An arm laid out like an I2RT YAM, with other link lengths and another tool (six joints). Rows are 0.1 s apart.
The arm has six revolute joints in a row. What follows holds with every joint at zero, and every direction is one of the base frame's.
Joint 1 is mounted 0.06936 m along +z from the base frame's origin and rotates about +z.
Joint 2 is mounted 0.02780 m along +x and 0.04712 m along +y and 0.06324 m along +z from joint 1 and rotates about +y.
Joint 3 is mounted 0.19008 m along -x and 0.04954 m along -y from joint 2 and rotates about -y.
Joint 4 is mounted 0.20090 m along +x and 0.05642 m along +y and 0.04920 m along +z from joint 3 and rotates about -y.
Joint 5 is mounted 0.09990 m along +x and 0.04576 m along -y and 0.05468 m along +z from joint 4 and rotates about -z.
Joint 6 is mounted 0.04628 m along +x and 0.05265 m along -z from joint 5 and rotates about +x.
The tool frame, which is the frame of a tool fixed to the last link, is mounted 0.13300 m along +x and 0.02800 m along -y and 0.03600 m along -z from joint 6; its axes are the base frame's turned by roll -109.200, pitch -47.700 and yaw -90.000 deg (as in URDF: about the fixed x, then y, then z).
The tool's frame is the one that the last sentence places.
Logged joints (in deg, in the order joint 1, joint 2, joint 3, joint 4, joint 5, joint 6), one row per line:
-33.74 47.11 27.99 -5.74 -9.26 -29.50
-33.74 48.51 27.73 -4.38 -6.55 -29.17
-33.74 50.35 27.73 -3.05 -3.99 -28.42
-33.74 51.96 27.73 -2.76 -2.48 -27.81
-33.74 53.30 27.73 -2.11 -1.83 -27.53
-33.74 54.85 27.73 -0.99 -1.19 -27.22
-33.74 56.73 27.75 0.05 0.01 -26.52
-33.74 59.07 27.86 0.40 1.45 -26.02
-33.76 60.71 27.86 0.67 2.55 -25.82
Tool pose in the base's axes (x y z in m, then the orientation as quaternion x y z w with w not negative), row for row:
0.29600 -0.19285 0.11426 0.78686 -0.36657 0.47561 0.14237
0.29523 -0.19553 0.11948 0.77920 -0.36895 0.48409 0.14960
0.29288 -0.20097 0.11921 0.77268 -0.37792 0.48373 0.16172
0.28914 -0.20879 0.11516 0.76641 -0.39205 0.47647 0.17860
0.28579 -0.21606 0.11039 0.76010 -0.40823 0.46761 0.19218
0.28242 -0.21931 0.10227 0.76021 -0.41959 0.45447 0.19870
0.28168 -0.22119 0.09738 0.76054 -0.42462 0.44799 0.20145
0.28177 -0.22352 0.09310 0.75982 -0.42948 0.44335 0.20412
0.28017 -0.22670 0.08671 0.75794 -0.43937 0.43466 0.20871
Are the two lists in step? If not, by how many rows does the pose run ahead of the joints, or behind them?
The pose runs 2 rows behind the joints: the pose in row i belongs to the joints in row i - 2.
